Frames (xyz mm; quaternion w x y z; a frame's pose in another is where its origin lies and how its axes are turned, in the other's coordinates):
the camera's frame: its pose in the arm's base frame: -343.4 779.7 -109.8 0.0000 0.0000 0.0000 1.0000
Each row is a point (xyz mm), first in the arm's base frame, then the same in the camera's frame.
Working: the arm's base frame: its pose in the camera's frame: -343.4 779.7 109.8 0.0000 0.0000 0.0000 1.0000

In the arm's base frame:
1: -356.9 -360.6 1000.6
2: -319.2 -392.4 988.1
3: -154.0 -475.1 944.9
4: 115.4 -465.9 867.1
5: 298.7 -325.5 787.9
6: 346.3 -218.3 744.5
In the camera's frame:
1: 13.5 1140.3 1110.4
2: -24.2 1172.1 1097.9
3: -189.4 1254.8 1054.7
4: -458.8 1245.6 976.9
5: -642.1 1105.2 897.7
6: -689.7 998.0 854.3

